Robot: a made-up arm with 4 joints.
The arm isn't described. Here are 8 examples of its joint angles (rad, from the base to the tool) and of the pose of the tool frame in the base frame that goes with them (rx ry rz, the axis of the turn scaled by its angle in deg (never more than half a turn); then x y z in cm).
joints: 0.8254 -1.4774 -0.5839 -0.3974
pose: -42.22 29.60 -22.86 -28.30 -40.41 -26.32
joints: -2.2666 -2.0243 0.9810 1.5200
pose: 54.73 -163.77 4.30 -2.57 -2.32 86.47
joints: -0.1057 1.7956 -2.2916 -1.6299
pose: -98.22 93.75 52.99 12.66 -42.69 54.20
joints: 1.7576 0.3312 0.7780 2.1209
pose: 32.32 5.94 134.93 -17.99 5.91 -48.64
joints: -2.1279 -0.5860 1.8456 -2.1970
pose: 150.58 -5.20 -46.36 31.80 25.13 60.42
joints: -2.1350 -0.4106 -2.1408 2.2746
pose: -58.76 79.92 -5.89 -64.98 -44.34 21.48
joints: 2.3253 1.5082 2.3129 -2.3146
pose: 31.40 33.76 -0.58 -24.29 17.73 -35.72
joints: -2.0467 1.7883 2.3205 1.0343
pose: -0.96 -31.79 56.58 21.81 14.48 -37.96
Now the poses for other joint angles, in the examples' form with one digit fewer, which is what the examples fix.
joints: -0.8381 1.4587 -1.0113 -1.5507
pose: 148.1 -55.1 51.3 -35.0 42.9 73.5
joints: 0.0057 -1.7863 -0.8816 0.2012
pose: -51.7 -5.1 -11.0 7.9 -50.9 -21.8
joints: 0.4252 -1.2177 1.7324 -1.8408
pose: -72.6 155.2 10.7 1.6 -13.1 80.6
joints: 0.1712 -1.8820 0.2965 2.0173
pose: -85.1 -112.4 -65.5 -10.3 -46.8 58.7
